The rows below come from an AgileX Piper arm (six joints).
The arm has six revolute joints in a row. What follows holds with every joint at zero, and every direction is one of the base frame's. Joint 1 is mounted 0.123 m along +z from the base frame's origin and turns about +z. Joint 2 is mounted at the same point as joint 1 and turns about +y. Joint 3 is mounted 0.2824 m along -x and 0.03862 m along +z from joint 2 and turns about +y. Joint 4 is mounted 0.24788 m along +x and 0.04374 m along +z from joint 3 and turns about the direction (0.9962, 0, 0.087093). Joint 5 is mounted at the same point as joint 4 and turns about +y. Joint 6 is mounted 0.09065 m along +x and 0.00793 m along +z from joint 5 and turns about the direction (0.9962, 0, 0.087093). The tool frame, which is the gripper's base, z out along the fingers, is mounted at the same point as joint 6; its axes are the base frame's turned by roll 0, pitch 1.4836 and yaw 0 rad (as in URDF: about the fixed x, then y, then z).
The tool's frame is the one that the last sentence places.
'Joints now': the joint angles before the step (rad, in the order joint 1, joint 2, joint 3, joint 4, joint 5, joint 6). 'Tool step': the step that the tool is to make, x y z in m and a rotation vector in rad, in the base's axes. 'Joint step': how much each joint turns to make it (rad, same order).
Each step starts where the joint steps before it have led.
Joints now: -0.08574, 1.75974, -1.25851, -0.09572, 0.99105, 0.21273
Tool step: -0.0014, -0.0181, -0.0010, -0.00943, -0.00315, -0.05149
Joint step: -0.05020, 0.00339, 0.00007, -0.01141, -0.00710, 0.00668
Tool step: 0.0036, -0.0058, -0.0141, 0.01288, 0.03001, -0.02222
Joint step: -0.01697, 0.04074, -0.00003, 0.00844, -0.00899, 0.00255
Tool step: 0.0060, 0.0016, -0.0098, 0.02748, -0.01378, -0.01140
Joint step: 0.00004, 0.02880, -0.00020, 0.03124, -0.03816, 0.00005
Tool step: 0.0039, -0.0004, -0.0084, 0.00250, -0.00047, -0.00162
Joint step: -0.00002, 0.02436, 0.00000, 0.00163, -0.02438, 0.00227
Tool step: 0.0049, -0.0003, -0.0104, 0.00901, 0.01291, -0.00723
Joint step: -0.00023, 0.03481, -0.00865, 0.00690, -0.01184, 0.00423
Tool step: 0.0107, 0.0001, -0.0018, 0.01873, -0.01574, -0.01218
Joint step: 0.00001, 0.03282, -0.04327, 0.02420, -0.00226, 0.00000
